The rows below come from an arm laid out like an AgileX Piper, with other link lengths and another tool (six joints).
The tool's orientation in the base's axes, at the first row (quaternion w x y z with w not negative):
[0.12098, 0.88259, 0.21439, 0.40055]
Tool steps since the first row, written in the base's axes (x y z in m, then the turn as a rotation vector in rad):
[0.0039, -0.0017, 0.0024, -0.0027, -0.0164, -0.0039]
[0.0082, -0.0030, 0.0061, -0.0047, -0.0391, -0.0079]
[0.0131, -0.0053, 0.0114, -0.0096, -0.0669, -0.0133]
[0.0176, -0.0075, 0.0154, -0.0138, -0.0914, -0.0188]
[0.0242, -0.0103, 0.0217, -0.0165, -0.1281, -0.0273]
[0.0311, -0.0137, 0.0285, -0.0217, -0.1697, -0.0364]
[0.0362, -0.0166, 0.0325, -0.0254, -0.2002, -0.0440]
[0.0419, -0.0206, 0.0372, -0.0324, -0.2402, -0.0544]
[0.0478, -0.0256, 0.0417, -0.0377, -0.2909, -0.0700]
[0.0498, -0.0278, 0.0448, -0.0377, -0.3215, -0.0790]
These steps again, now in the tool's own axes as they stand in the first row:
[0.0031, 0.0035, 0.0015, -0.0119, 0.0121, 0.0012]
[0.0074, 0.0073, 0.0024, -0.0265, 0.0300, 0.0032]
[0.0126, 0.0127, 0.0028, -0.0462, 0.0510, 0.0042]
[0.0169, 0.0175, 0.0037, -0.0639, 0.0692, 0.0056]
[0.0235, 0.0242, 0.0047, -0.0885, 0.0974, 0.0106]
[0.0304, 0.0318, 0.0057, -0.1173, 0.1290, 0.0143]
[0.0347, 0.0373, 0.0070, -0.1389, 0.1518, 0.0177]
[0.0392, 0.0442, 0.0085, -0.1688, 0.1810, 0.0208]
[0.0432, 0.0520, 0.0102, -0.2063, 0.2181, 0.0290]
[0.0454, 0.0557, 0.0098, -0.2267, 0.2415, 0.0362]

